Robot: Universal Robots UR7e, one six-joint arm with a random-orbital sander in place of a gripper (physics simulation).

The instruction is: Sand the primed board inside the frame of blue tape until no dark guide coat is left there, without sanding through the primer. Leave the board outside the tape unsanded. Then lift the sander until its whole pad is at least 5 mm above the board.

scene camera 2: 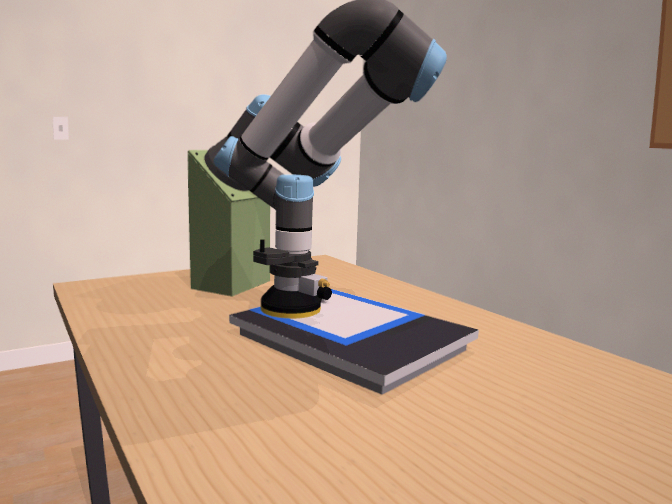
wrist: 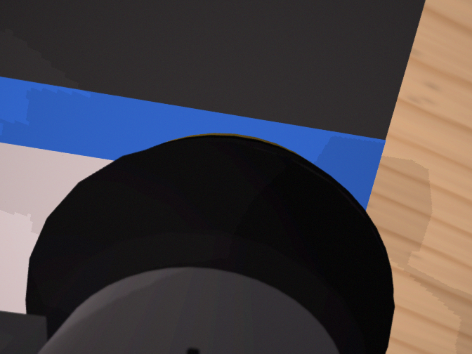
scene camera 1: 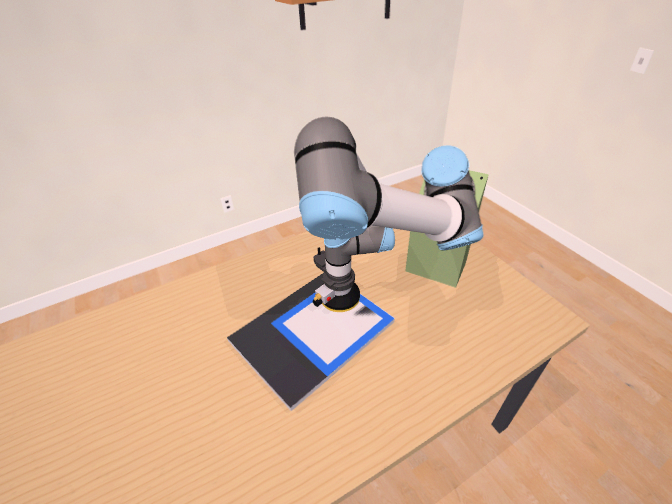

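Observation:
The board [scene camera 1: 271, 352] [scene camera 2: 412, 341] [wrist: 200, 50] is dark outside the blue tape [scene camera 1: 357, 345] [scene camera 2: 379, 328] [wrist: 165, 125]. The sanded area [scene camera 1: 331, 336] [scene camera 2: 363, 317] [wrist: 30, 172] inside the tape is mostly pale. A dark guide-coat patch [scene camera 1: 369, 311] shows just right of the pad in scene camera 1; the sander hides that place in scene camera 2. My sander [scene camera 1: 340, 298] [scene camera 2: 291, 301] [wrist: 210, 200] stands upright at the taped frame's back corner. Its pad appears to rest on the board and overlaps the tape. No gripper fingers show.
The wooden table [scene camera 1: 135, 406] [scene camera 2: 488, 434] [wrist: 440, 75] carries the board and, behind it, the green pedestal [scene camera 1: 434, 265] [scene camera 2: 211, 244] of the arm. The wrist view shows the board's edge beside the pad. The arm's links rise above the sander.

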